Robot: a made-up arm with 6 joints.
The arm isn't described. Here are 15 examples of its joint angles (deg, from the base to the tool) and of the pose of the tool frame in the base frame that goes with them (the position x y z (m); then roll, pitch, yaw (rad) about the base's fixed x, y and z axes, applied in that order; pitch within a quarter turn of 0, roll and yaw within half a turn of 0).
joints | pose
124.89 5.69 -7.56 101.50 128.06 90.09 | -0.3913 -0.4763 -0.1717 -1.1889 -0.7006 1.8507
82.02 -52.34 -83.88 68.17 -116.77 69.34 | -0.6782 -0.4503 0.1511 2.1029 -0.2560 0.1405
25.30 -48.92 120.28 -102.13 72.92 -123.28 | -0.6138 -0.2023 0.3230 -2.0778 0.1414 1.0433
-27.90 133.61 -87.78 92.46 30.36 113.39 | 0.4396 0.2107 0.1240 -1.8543 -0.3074 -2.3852
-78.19 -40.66 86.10 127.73 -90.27 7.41 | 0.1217 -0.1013 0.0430 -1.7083 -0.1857 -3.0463
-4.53 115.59 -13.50 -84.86 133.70 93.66 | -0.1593 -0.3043 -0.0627 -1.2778 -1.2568 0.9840
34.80 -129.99 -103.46 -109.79 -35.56 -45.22 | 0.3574 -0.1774 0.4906 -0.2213 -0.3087 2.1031
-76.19 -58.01 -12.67 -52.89 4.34 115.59 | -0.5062 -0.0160 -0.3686 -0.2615 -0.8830 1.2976
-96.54 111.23 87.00 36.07 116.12 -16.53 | -0.0478 0.1866 0.8111 -1.8755 1.2749 -0.5035
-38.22 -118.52 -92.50 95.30 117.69 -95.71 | -0.4559 0.4433 0.0592 1.3170 -0.2815 -0.2985
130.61 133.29 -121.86 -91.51 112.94 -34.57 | -0.0751 0.0003 -0.3552 -1.3220 -0.8802 0.0536
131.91 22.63 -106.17 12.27 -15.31 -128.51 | -0.6210 0.2574 -0.2878 1.7525 -0.3903 -0.4727
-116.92 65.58 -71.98 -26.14 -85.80 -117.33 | -0.4090 0.4629 0.6604 1.9544 0.6894 -0.2223
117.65 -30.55 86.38 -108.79 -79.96 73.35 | -0.7057 0.2111 0.0081 1.0988 -0.9937 -1.1899
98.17 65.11 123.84 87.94 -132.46 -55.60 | -0.3899 0.3032 0.0695 2.8767 0.4035 -0.5824
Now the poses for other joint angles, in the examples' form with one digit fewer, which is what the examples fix.
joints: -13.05 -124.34 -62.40 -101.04 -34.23 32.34
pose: 0.489 0.179 0.119 1.800 -0.301 2.264
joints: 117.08 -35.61 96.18 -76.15 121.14 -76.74
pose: -0.724 -0.027 0.044 1.274 -0.672 -0.259
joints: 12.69 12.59 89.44 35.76 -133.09 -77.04
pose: -0.734 0.129 0.162 1.257 0.092 -0.394
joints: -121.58 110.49 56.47 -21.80 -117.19 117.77
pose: 0.072 0.354 0.837 1.175 0.857 -2.792
